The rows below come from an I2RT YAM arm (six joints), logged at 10 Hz.
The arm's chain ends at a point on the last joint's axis. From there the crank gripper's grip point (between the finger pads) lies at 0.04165 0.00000 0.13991 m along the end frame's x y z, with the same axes.
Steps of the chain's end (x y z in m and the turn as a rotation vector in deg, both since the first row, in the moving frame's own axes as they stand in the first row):
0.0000 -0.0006 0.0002 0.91 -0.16 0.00
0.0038 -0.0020 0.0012 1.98 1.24 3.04
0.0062 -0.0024 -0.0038 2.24 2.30 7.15
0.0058 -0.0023 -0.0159 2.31 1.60 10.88
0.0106 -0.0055 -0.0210 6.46 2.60 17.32
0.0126 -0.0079 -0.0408 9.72 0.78 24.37
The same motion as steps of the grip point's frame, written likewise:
-0.0004 -0.0028 0.0003 0.91 -0.16 0.00
0.0069 -0.0045 0.0002 1.98 1.24 3.04
0.0118 -0.0023 -0.0056 2.24 2.30 7.15
0.0095 0.0003 -0.0171 2.31 1.60 10.88
0.0173 -0.0076 -0.0232 6.46 2.60 17.32
0.0157 -0.0133 -0.0419 9.72 0.78 24.37

